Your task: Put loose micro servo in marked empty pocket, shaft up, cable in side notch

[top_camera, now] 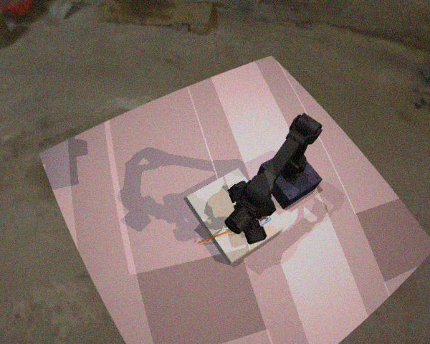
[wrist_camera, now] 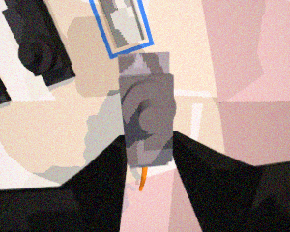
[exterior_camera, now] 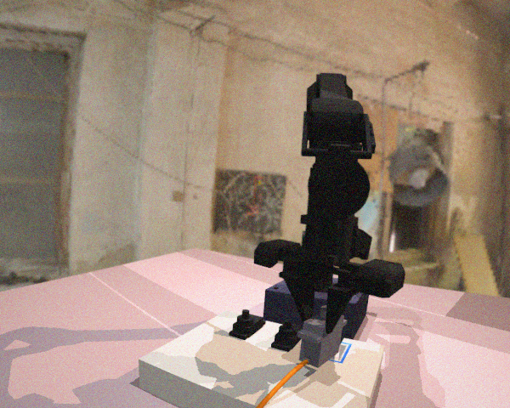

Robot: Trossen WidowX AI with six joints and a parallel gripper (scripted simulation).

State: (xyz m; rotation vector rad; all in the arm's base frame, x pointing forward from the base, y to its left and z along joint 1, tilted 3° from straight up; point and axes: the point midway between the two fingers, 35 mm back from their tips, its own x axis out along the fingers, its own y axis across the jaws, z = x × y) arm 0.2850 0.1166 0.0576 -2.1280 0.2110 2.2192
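Right now the pale deck is 10 cm below my gripper tip, 7 cm to the right of it and 2 cm ahead of it.
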